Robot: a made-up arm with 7 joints. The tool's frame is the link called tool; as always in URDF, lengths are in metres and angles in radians. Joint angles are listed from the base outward.
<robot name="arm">
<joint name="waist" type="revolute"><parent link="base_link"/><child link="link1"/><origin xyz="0.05 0.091 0.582"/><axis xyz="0 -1 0"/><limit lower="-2.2" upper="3.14"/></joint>
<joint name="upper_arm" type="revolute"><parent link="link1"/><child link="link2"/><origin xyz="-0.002 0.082 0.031"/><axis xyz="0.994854 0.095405 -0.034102"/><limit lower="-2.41" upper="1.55"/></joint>
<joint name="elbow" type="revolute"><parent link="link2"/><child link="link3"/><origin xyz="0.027 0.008 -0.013"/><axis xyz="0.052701 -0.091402 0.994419"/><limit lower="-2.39" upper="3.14"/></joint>
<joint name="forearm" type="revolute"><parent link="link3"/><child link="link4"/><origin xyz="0 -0.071 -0.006"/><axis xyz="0 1 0"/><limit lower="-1.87" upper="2.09"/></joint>
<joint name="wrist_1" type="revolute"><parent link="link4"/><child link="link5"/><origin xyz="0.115 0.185 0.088"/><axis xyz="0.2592 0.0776 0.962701"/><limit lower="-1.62" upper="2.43"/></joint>
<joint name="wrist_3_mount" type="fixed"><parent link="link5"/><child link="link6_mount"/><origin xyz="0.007 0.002 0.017"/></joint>
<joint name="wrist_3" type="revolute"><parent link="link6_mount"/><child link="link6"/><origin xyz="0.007 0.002 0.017"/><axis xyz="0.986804 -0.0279 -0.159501"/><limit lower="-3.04" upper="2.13"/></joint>
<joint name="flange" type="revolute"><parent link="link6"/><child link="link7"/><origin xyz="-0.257 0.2 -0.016"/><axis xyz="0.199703 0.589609 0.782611"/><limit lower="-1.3" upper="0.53"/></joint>
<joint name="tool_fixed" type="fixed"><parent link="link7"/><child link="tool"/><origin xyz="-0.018 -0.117 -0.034" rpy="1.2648 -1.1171 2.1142"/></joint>
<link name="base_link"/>
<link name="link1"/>
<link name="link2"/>
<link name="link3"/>
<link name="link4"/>
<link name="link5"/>
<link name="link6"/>
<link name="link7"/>
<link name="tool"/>
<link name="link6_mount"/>
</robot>
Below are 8 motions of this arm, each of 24 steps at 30 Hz.
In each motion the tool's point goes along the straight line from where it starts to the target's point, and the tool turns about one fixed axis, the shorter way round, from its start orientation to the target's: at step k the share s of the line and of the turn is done. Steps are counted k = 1, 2, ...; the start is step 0. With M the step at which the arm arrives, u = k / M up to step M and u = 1 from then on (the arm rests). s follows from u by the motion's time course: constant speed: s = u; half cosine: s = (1 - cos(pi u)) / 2; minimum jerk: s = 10 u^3 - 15 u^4 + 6 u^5.
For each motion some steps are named. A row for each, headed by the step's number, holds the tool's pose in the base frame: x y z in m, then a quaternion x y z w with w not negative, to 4 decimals.
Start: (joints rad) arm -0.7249 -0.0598 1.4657 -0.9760 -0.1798 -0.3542 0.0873
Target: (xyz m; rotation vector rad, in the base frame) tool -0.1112 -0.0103 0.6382 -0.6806 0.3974 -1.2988
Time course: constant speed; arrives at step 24
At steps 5, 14, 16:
5: -0.1407 0.0772 0.6385 -0.3266 -0.0925 -0.7965 0.5003
14: -0.1267 0.0358 0.6384 -0.3249 0.0375 -0.7132 0.6200
16: -0.1236 0.0265 0.6383 -0.3228 0.0664 -0.6908 0.6436

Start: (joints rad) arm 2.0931 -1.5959 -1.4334 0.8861 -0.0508 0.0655 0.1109
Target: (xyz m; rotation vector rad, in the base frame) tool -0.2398 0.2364 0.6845 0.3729 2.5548 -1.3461
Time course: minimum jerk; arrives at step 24
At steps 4, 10, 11, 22, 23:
4: -0.0620 0.3034 0.7976 -0.2775 -0.6728 0.6323 0.2657
10: -0.1194 0.2818 0.7611 -0.2347 -0.7575 0.5915 0.1456
11: -0.1333 0.2765 0.7522 -0.2234 -0.7753 0.5793 0.1158
22: -0.2389 0.2368 0.6851 0.1281 0.8711 -0.4605 0.1127
23: -0.2397 0.2364 0.6846 0.1273 0.8716 -0.4594 0.1144

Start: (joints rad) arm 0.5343 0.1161 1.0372 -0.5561 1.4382 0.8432 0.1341
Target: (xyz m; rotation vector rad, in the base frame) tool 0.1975 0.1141 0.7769 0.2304 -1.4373 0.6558
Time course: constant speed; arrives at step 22
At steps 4, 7, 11, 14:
4: 0.0750 0.0274 0.7113 0.0007 -0.7036 -0.1140 0.7013
7: 0.0954 0.0419 0.7222 0.0184 -0.7026 -0.0454 0.7099
11: 0.1226 0.0611 0.7368 0.0417 -0.6958 0.0464 0.7156
14: 0.1431 0.0756 0.7477 0.0590 -0.6864 0.1150 0.7156

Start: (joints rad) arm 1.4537 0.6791 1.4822 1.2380 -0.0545 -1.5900 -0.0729
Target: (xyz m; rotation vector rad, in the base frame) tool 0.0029 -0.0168 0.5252 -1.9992 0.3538 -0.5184
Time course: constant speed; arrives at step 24
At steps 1, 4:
1: -0.1185 0.0866 0.5852 -0.4387 0.6863 0.1359 0.5640
4: -0.1026 0.0731 0.5774 -0.5104 0.6331 0.0903 0.5750

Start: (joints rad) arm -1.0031 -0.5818 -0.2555 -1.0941 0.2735 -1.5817 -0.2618
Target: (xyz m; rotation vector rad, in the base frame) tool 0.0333 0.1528 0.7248 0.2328 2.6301 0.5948
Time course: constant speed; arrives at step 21
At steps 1, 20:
1: -0.0560 0.1216 0.6541 -0.0814 0.8517 0.3768 0.3549
20: 0.0288 0.1512 0.7213 0.0758 0.9458 0.2232 0.2233

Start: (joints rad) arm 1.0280 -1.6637 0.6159 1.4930 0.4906 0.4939 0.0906
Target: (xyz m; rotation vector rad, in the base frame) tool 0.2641 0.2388 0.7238 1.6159 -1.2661 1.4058
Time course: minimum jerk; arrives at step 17
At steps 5, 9, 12, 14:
5: 0.2017 0.3097 0.5779 0.7686 -0.1203 0.4218 0.4656
9: 0.2312 0.2762 0.6469 0.7128 -0.2986 0.4870 0.4068
12: 0.2526 0.2518 0.6970 0.6532 -0.4204 0.5214 0.3531
14: 0.2610 0.2423 0.7166 0.6257 -0.4658 0.5318 0.3298

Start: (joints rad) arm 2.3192 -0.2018 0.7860 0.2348 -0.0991 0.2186 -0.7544
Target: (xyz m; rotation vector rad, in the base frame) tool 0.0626 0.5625 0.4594 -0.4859 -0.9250 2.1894
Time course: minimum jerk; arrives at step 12
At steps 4, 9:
4: 0.1448 0.3338 0.3376 -0.4728 -0.0709 0.8164 0.3238
9: 0.0734 0.5325 0.4434 -0.2278 -0.3220 0.8496 0.3501

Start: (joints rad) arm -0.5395 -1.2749 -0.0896 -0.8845 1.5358 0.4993 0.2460
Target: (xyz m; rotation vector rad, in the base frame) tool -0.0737 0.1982 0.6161 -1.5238 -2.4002 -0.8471
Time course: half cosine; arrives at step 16
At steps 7, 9, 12, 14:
7: -0.0061 0.1851 0.6919 -0.4948 -0.7976 -0.1114 0.3265
9: -0.0281 0.1894 0.6671 -0.5052 -0.8082 -0.1697 0.2506
12: -0.0571 0.1950 0.6347 -0.5117 -0.8105 -0.2438 0.1475
14: -0.0694 0.1974 0.6209 -0.5120 -0.8076 -0.2740 0.1031

